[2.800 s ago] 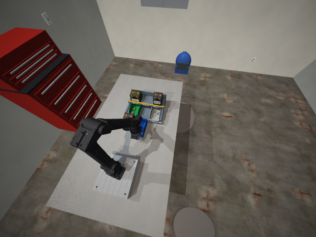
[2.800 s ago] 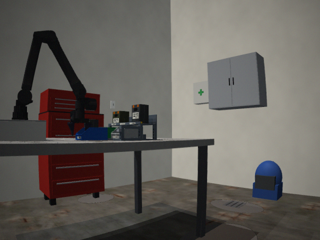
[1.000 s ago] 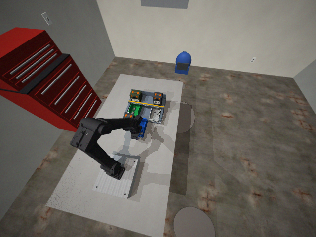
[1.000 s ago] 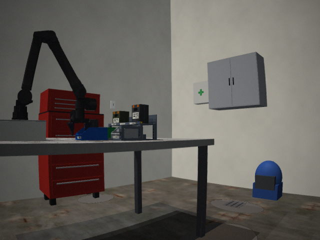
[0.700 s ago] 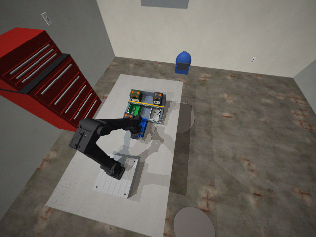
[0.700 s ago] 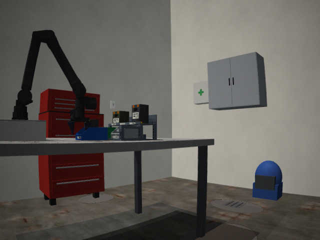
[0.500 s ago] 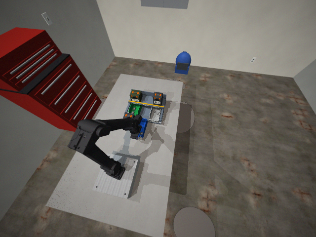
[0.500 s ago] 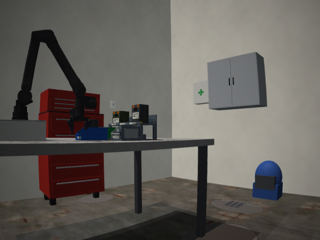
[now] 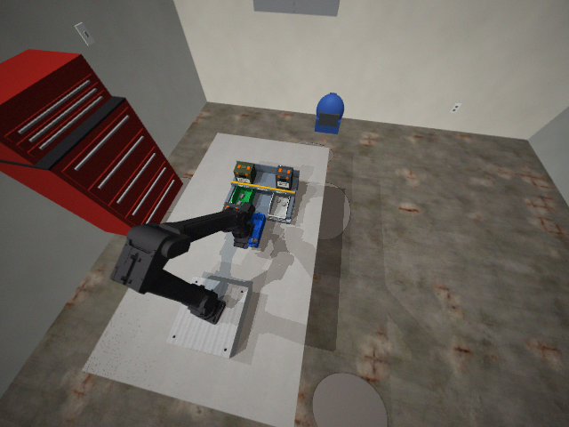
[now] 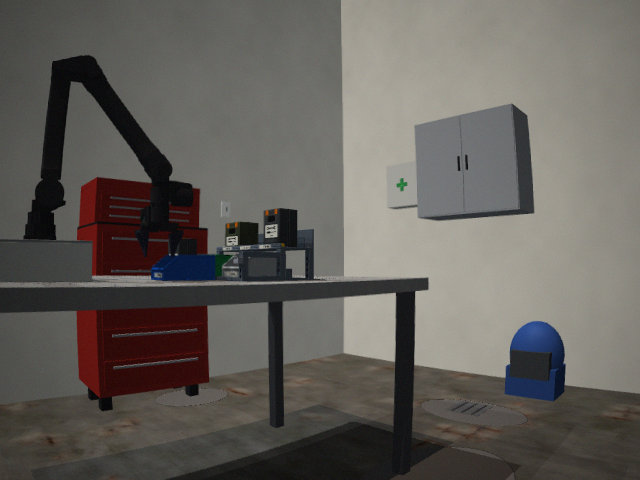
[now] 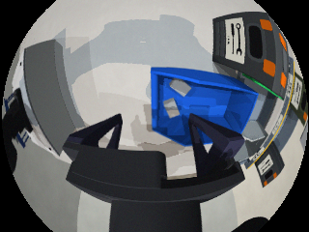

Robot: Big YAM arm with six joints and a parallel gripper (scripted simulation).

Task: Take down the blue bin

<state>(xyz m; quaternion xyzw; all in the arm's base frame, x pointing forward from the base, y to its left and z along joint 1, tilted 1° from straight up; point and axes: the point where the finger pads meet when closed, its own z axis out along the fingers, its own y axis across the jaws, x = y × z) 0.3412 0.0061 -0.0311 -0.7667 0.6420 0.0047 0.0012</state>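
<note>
Now: the blue open bin 80 mm ahead of my hand, 10 mm to the left of it and 40 mm below it. The rest, counted from my hand: green bin (250 mm ahead, 160 mm to the left, 30 mm below); yellow bar (310 mm ahead, 60 mm to the left, 30 mm above); grey bin (280 mm ahead, 60 mm to the right, 30 mm below).
</note>
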